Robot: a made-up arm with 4 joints. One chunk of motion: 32 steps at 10 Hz.
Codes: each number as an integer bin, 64 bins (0 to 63) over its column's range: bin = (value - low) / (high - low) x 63, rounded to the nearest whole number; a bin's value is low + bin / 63 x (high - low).
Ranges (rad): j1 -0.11..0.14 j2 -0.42..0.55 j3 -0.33..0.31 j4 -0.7..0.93
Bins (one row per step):
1: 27 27 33 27
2: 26 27 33 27
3: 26 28 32 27
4: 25 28 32 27
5: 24 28 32 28
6: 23 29 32 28
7: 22 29 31 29
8: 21 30 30 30
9: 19 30 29 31
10: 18 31 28 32
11: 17 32 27 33
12: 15 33 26 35
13: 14 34 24 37
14: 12 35 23 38
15: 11 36 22 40
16: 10 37 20 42
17: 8 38 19 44
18: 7 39 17 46
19: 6 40 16 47
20: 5 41 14 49
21: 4 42 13 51
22: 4 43 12 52
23: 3 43 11 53
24: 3 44 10 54
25: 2 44 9 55
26: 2 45 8 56
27: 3 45 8 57
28: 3 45 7 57
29: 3 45 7 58
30: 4 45 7 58
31: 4 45 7 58
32: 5 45 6 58
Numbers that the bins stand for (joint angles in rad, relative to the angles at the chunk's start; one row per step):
1: -0.0029 -0.0043 0.0052 -0.0014
2: -0.0068 -0.0043 0.0052 -0.0014
3: -0.0068 0.0111 -0.0049 -0.0014
4: -0.0108 0.0111 -0.0049 -0.0014
5: -0.0148 0.0111 -0.0049 0.0244
6: -0.0187 0.0265 -0.0049 0.0244
7: -0.0227 0.0265 -0.0151 0.0503
8: -0.0267 0.0419 -0.0252 0.0762
9: -0.0346 0.0419 -0.0354 0.1021
10: -0.0386 0.0573 -0.0456 0.1279
11: -0.0425 0.0727 -0.0557 0.1538
12: -0.0505 0.0881 -0.0659 0.2056
13: -0.0544 0.1035 -0.0862 0.2573
14: -0.0624 0.1189 -0.0963 0.2832
15: -0.0663 0.1343 -0.1065 0.3349
16: -0.0703 0.1497 -0.1268 0.3867
17: -0.0783 0.1651 -0.1370 0.4384
18: -0.0822 0.1805 -0.1573 0.4902
19: -0.0862 0.1959 -0.1675 0.5160
20: -0.0902 0.2113 -0.1878 0.5678
21: -0.0941 0.2267 -0.1979 0.6195
22: -0.0941 0.2421 -0.2081 0.6454
23: -0.0981 0.2421 -0.2183 0.6713
24: -0.0981 0.2575 -0.2284 0.6971
25: -0.1021 0.2575 -0.2386 0.7230
26: -0.1021 0.2729 -0.2487 0.7489
27: -0.0981 0.2729 -0.2487 0.7748
28: -0.0981 0.2729 -0.2589 0.7748
29: -0.0981 0.2729 -0.2589 0.8006
30: -0.0941 0.2729 -0.2589 0.8006
31: -0.0941 0.2729 -0.2589 0.8006
32: -0.0902 0.2729 -0.2690 0.8006

